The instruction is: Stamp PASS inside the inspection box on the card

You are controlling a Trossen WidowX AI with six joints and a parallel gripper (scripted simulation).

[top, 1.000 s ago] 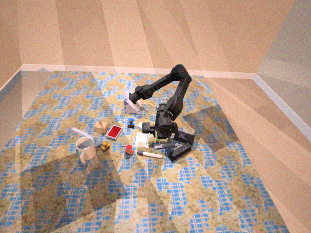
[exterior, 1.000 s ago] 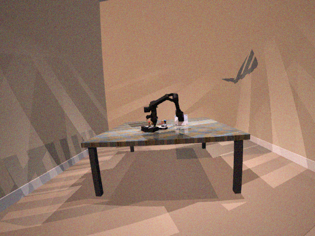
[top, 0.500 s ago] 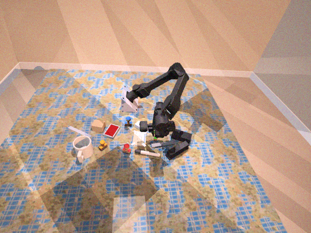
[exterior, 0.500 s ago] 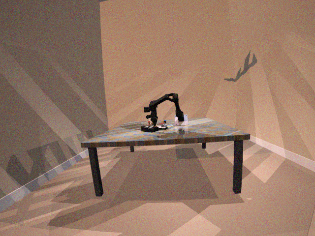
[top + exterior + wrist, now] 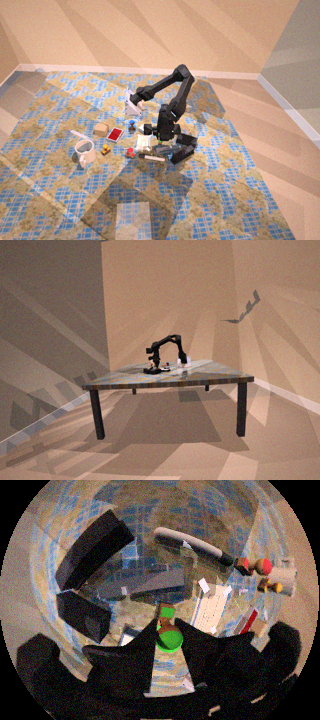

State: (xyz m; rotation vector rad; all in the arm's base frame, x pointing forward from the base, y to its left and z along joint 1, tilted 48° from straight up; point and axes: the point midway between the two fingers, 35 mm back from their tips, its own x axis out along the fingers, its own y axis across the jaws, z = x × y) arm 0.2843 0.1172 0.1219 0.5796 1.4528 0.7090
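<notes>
My gripper tip is now 3 cm past the red ink pad, 25 cm to the left of it and 3 cm above it. Also, from my gripper tip: grey bar 4 cm ahead, 4 cm to the left, 2 cm below; green-knobbed stamp right at my gripper tip; white card 9 cm to the right, 3 cm below.
</notes>
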